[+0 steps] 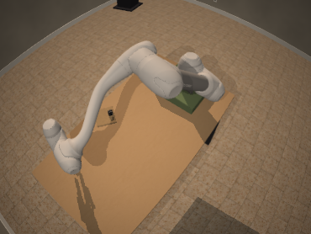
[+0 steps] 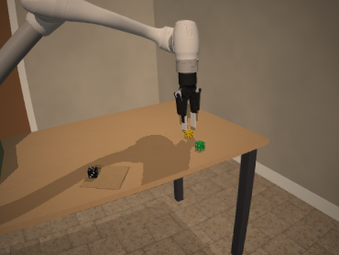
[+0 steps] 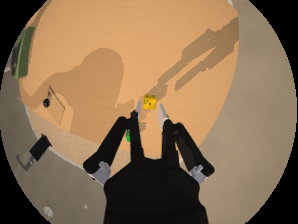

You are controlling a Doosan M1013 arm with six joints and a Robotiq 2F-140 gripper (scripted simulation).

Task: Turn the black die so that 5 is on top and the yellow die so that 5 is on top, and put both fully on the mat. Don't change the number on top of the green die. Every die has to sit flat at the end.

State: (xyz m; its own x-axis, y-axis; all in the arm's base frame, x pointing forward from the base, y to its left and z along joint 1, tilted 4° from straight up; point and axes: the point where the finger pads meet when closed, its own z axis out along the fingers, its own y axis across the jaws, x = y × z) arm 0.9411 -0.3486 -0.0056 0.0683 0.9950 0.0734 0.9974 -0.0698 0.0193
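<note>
The yellow die lies 6 cm below my hand. From my hand the other things lie so: black die (47 cm behind, 6 cm below, 1 cm to the right); mat (43 cm behind, 7 cm below, 4 cm to the right); green die (12 cm to the right, 6 cm below, 5 cm behind).
</note>
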